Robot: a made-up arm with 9 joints. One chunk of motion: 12 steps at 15 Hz.
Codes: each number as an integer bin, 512 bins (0 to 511) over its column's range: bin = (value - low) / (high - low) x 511, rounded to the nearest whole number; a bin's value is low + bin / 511 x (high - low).
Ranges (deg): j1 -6..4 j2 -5..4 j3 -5..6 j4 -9..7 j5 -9..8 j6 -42..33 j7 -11..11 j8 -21..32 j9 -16..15
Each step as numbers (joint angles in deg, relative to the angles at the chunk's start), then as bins.
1 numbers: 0.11 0.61 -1.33 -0.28 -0.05 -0.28 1.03 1.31 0.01
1 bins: 312 319 170 278 269 284 279 215 264
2 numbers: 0.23 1.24 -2.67 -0.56 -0.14 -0.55 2.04 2.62 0.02
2 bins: 318 354 108 270 266 282 303 228 264
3 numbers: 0.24 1.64 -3.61 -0.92 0.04 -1.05 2.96 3.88 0.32
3 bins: 319 377 65 258 272 279 324 240 269
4 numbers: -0.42 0.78 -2.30 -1.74 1.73 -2.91 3.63 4.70 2.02
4 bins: 285 328 125 232 323 266 340 248 297
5 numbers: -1.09 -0.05 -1.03 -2.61 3.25 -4.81 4.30 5.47 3.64
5 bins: 251 281 184 204 368 253 355 255 324
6 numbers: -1.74 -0.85 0.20 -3.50 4.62 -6.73 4.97 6.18 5.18
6 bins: 218 236 242 176 409 240 371 262 349
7 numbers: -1.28 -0.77 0.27 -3.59 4.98 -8.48 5.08 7.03 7.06
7 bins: 241 240 245 173 420 228 373 270 380
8 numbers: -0.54 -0.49 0.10 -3.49 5.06 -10.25 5.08 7.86 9.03
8 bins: 279 256 237 176 423 216 373 278 413
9 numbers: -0.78 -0.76 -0.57 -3.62 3.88 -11.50 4.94 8.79 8.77
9 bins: 267 241 206 172 387 208 370 287 408
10 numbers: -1.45 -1.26 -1.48 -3.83 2.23 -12.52 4.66 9.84 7.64
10 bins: 233 212 164 165 338 201 364 297 390
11 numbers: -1.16 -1.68 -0.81 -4.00 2.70 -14.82 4.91 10.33 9.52
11 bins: 247 189 195 160 352 185 370 302 421
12 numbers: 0.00 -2.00 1.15 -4.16 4.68 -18.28 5.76 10.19 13.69
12 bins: 307 170 286 155 411 162 389 301 489
